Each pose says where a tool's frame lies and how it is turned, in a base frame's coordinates. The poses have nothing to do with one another.
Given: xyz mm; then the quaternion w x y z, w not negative.
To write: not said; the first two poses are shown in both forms.
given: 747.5 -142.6 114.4 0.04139 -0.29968 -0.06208 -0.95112
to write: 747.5 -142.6 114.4 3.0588 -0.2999 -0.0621 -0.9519
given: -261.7 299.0 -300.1 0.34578 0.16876 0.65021 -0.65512
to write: -261.7 299.0 -300.1 2.4355 0.1799 0.6930 -0.6982
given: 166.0 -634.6 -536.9 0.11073 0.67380 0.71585 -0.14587
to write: 166.0 -634.6 -536.9 2.9197 0.6780 0.7203 -0.1468
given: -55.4 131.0 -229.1 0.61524 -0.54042 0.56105 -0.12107
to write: -55.4 131.0 -229.1 1.8162 -0.6855 0.7117 -0.1536
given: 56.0 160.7 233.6 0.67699 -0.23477 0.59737 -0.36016
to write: 56.0 160.7 233.6 1.6543 -0.3190 0.8117 -0.4894
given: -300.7 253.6 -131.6 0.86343 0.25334 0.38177 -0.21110
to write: -300.7 253.6 -131.6 1.0575 0.5022 0.7568 -0.4185
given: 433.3 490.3 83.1 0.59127 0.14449 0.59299 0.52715
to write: 433.3 490.3 83.1 1.8763 0.1792 0.7353 0.6536
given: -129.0 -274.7 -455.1 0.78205 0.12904 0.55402 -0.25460
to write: -129.0 -274.7 -455.1 1.3457 0.2071 0.8890 -0.4085
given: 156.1 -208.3 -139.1 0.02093 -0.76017 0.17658 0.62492
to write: 156.1 -208.3 -139.1 3.0997 -0.7603 0.1766 0.6251
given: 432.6 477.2 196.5 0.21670 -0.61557 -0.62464 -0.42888
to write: 432.6 477.2 196.5 2.7047 -0.6306 -0.6398 -0.4393
